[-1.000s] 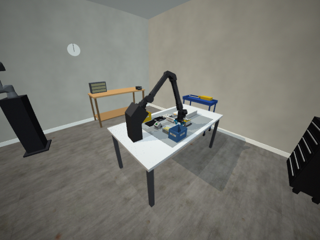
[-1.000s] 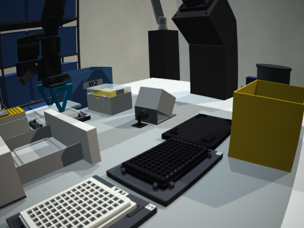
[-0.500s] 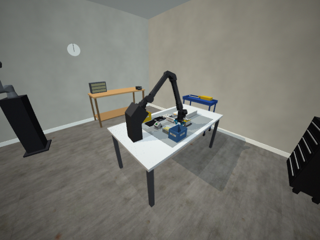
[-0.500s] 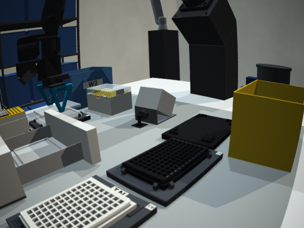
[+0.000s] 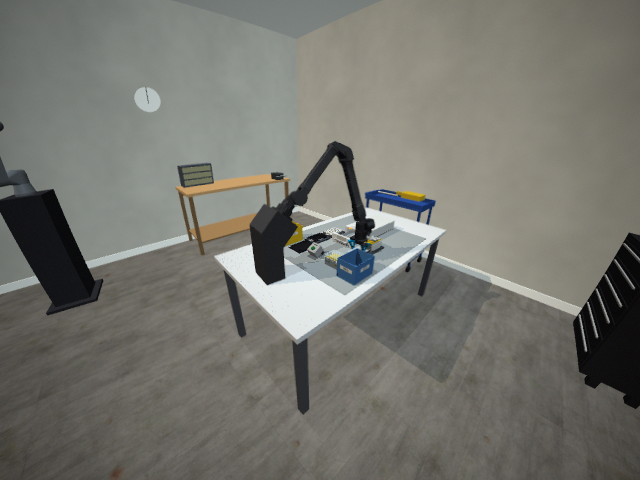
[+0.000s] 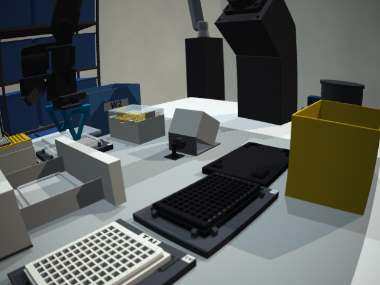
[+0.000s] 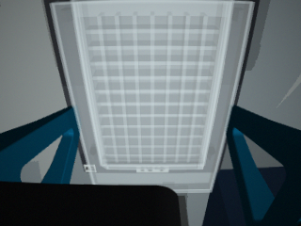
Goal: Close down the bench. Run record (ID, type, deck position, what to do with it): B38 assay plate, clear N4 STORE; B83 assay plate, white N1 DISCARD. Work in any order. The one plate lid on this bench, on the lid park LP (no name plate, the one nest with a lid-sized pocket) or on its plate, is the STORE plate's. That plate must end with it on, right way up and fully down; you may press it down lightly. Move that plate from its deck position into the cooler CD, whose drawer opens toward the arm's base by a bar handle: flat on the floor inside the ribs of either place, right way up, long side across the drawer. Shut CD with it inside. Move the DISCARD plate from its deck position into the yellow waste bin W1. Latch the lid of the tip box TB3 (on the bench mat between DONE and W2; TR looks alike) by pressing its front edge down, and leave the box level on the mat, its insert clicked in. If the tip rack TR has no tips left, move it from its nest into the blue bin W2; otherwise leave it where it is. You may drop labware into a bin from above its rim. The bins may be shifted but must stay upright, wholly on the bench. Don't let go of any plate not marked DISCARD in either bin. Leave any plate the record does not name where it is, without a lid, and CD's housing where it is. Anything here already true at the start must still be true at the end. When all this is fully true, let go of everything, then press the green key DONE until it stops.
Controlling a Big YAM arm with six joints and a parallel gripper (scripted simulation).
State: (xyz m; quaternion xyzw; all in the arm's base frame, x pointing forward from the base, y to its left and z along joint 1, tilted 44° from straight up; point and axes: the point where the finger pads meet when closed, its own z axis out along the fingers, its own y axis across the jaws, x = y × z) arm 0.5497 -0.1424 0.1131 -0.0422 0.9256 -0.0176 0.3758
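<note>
My hand is right at the clear plate lid. Round my hand: tip rack TR: 16 cm ahead, 2 cm to the left, 1 cm above; then tip box TB3: 18 cm behind, 1 cm to the left, 1 cm below; then clear plate: 3 cm below.
</note>
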